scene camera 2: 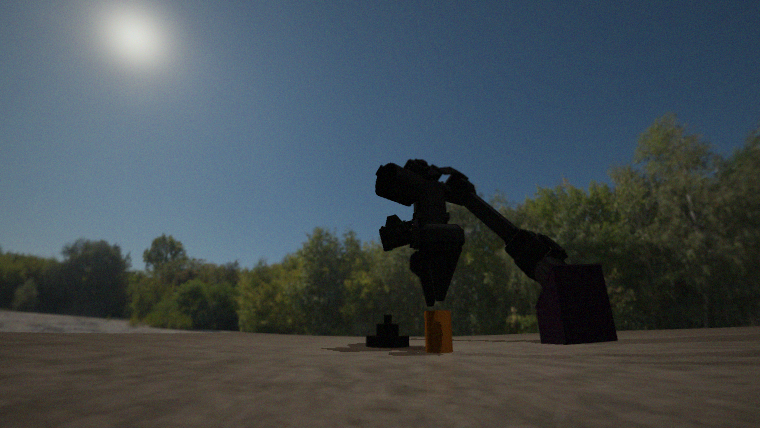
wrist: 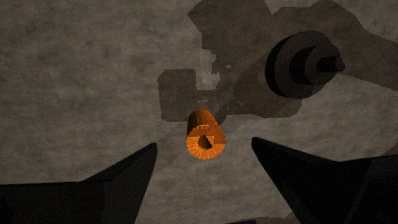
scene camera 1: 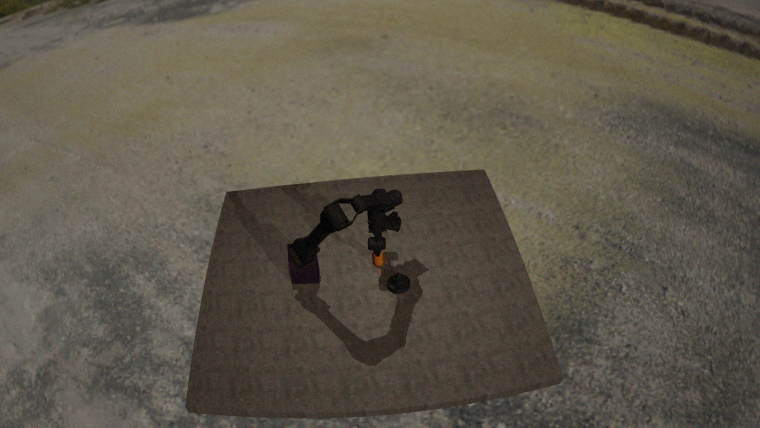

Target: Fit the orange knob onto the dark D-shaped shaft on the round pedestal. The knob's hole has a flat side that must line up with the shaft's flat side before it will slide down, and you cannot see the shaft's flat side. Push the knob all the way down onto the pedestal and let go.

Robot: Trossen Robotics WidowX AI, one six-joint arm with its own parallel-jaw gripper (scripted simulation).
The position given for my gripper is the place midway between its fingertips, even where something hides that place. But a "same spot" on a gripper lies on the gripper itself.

my gripper: scene camera 2; wrist; scene camera 1 378,248
same spot on my gripper: (scene camera 2: 435,275) = (wrist: 119,161)
